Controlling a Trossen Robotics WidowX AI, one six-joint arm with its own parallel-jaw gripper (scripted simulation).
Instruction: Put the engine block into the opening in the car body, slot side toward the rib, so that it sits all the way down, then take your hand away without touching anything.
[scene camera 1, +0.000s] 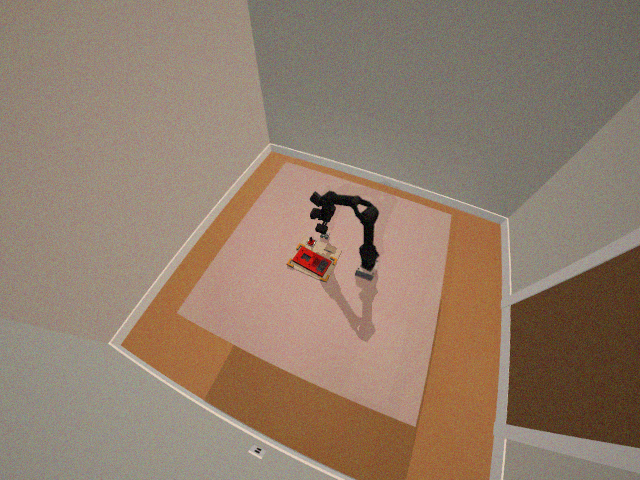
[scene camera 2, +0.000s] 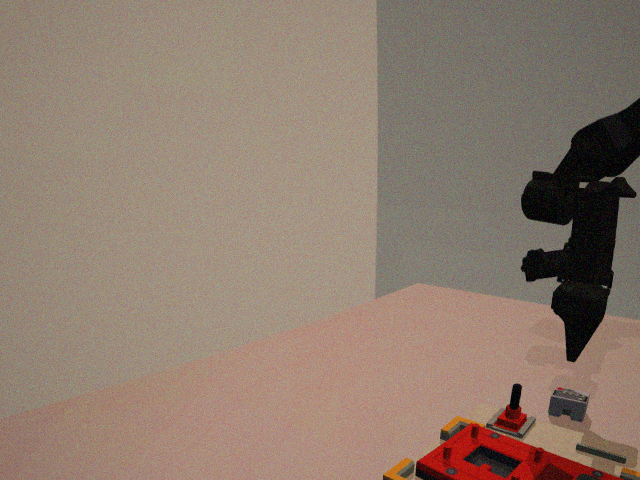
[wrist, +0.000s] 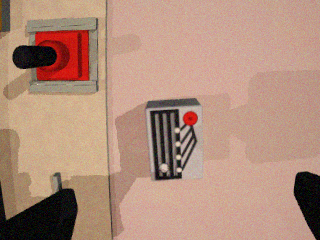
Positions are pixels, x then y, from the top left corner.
Scene:
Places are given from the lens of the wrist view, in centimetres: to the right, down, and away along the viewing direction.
gripper (wrist: 187, 193): 1, 3, 10
grey engine block (wrist: 175, 134): 1, 1, 16

